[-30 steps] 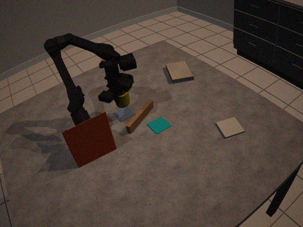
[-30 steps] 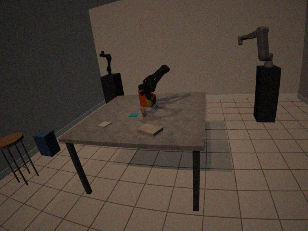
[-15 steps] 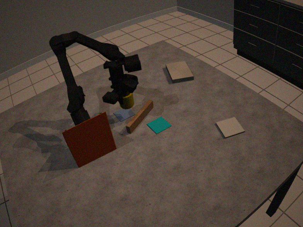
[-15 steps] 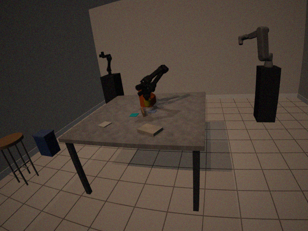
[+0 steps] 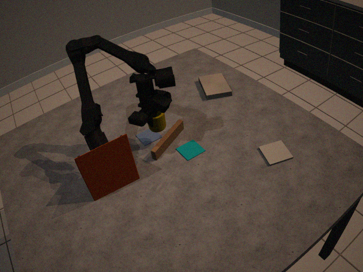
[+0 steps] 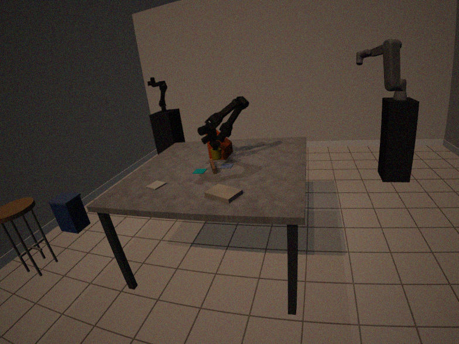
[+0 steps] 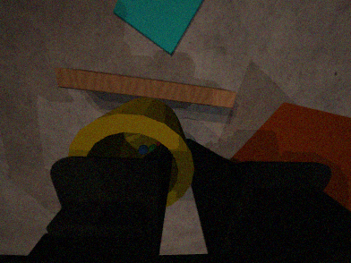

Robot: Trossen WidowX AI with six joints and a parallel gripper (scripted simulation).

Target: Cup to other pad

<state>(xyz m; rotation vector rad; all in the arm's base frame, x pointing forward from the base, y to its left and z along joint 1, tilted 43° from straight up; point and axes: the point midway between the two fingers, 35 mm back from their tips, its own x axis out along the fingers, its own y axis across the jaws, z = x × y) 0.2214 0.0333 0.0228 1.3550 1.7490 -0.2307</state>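
Now: gripper tip 9 cm short of the teal pad, 10 cm to the left of it and 11 cm above it. From my gripper tip the other things lie so: wooden block: 4 cm ahead, 2 cm to the right, 9 cm below; then yellow cup: 2 cm ahead, 2 cm to the left; then pale blue pad: 7 cm to the left, 11 cm below.
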